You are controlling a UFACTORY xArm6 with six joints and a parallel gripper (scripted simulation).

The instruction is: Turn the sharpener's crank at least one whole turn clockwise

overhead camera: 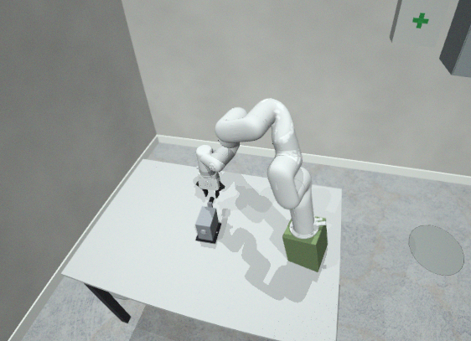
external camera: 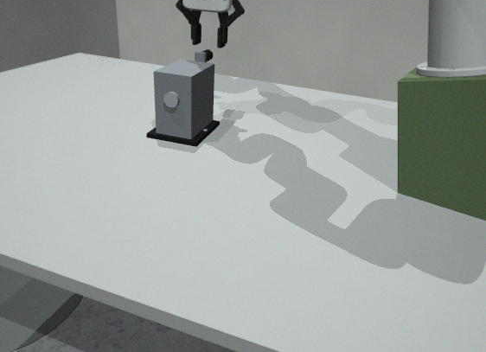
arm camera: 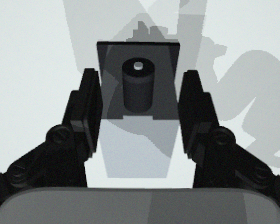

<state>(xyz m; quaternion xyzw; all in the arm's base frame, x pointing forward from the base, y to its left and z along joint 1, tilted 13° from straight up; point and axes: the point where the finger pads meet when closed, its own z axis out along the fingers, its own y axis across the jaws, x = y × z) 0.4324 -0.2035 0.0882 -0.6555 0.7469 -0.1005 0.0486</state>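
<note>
My hand is 20 mm to the right of the black knob and 40 mm above it.
</note>
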